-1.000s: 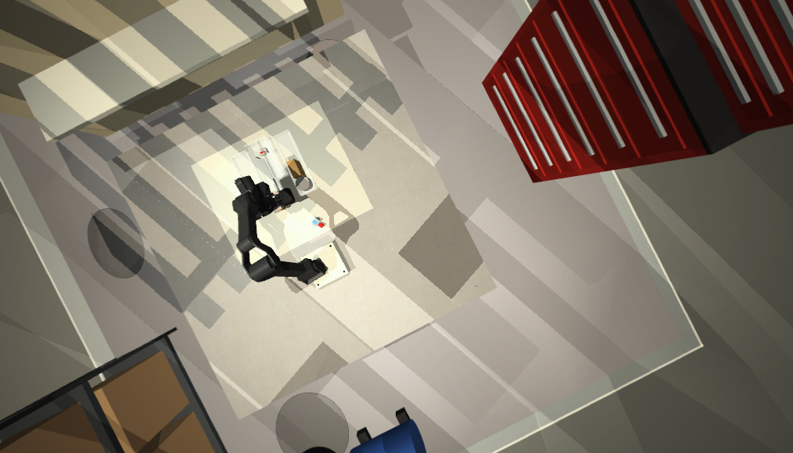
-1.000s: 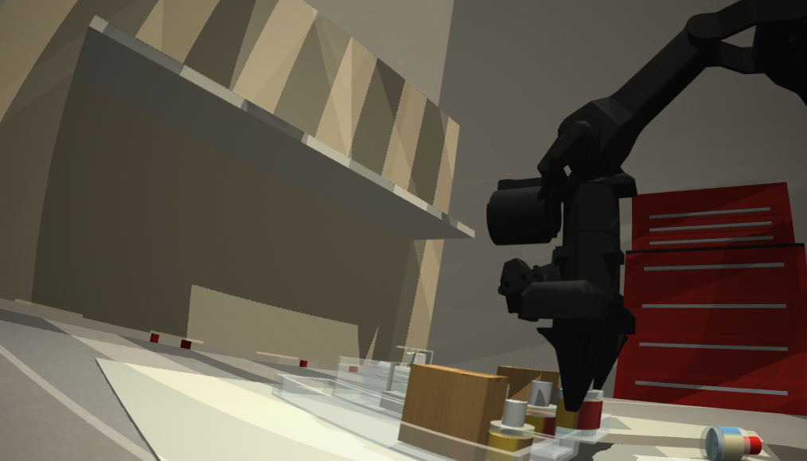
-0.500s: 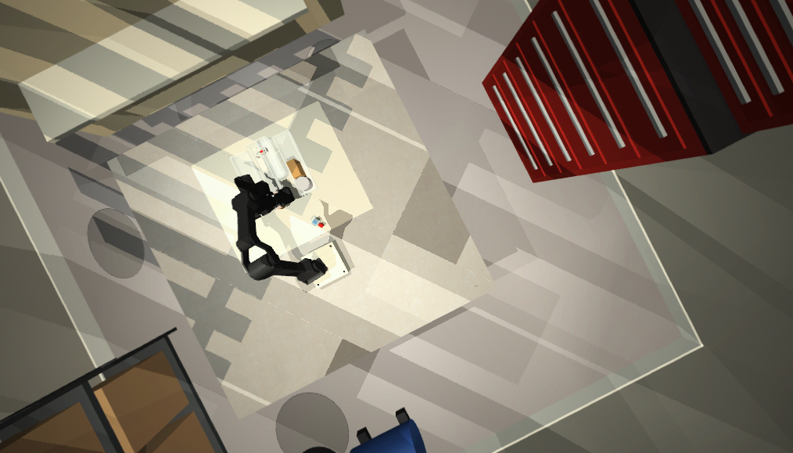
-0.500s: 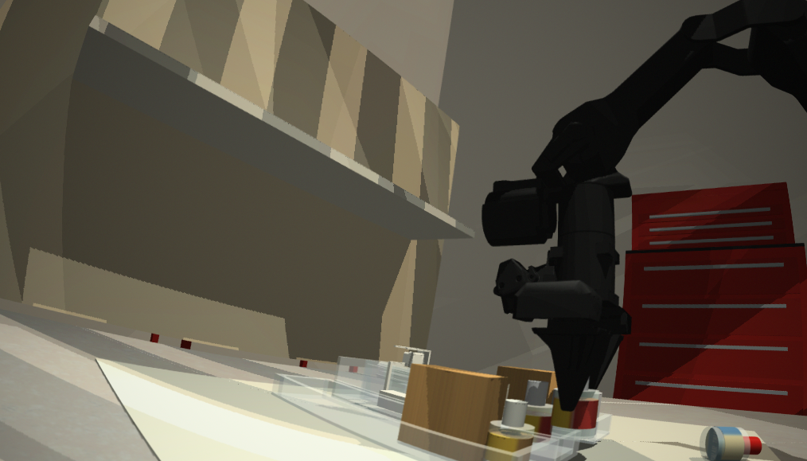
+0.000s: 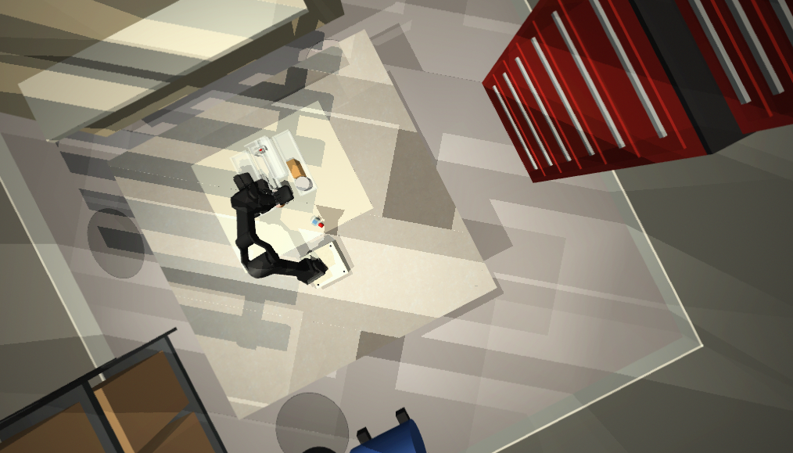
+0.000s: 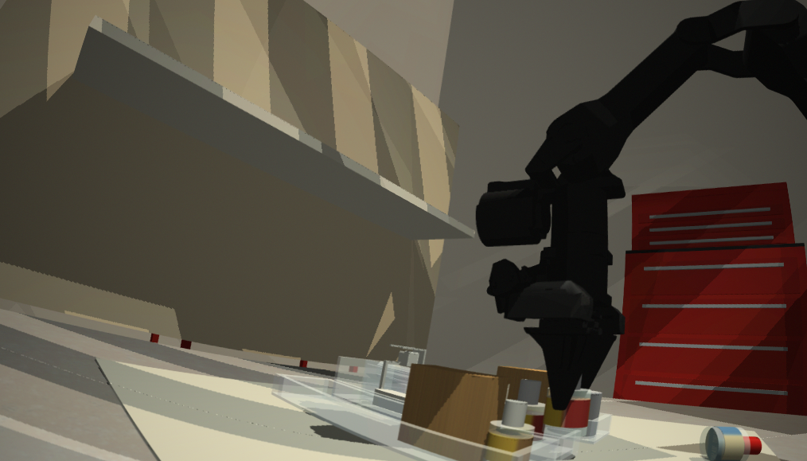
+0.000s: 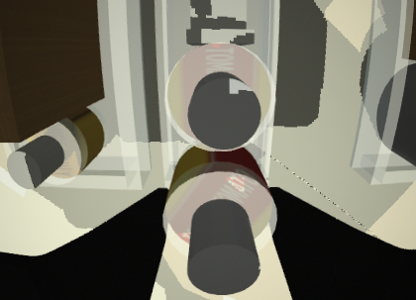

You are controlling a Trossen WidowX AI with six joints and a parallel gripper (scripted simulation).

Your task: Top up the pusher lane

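My gripper tip is now 160 mm short of the lane, 60 mm to the left of it and 30 mm above it. Also, from my gripper tip: pusher plate: 140 mm ahead, 60 mm to the right.
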